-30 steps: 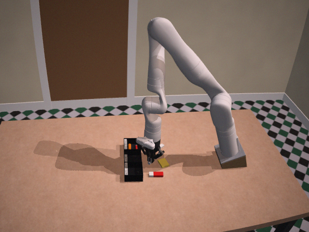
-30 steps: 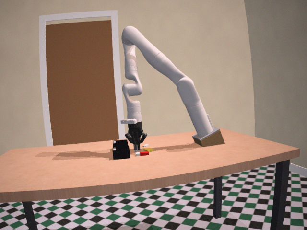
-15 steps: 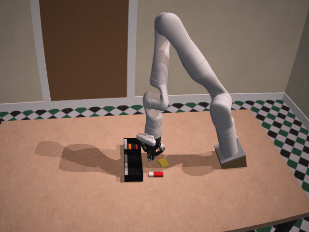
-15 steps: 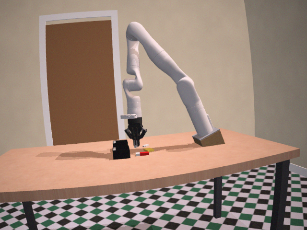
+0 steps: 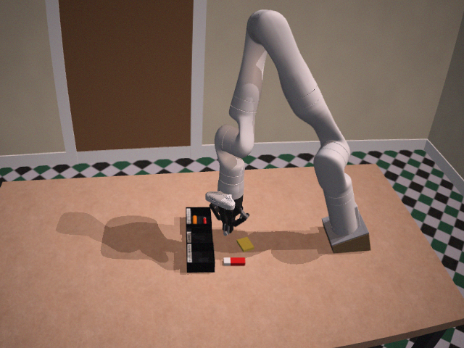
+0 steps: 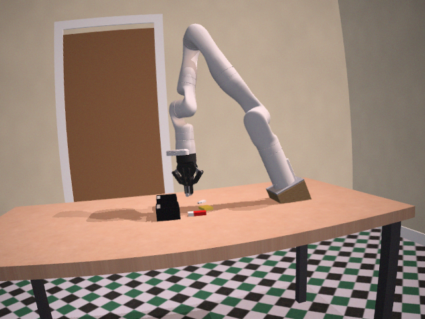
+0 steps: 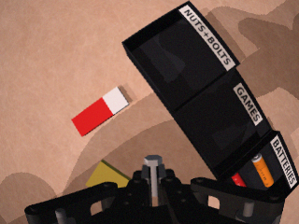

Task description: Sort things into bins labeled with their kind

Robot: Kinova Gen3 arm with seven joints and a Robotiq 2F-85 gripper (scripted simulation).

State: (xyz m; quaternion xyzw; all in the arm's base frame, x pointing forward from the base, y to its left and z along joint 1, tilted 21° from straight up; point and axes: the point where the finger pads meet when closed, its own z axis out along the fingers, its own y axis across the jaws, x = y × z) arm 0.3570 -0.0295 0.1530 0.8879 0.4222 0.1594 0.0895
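My hand is 80 mm to the right of the red-and-white block and 70 mm above it. The rest, counted from my hand: bolt (20 mm below); red battery (60 mm ahead, 100 mm to the right, 70 mm below); yellow block (60 mm behind, 10 mm to the left, 70 mm below).
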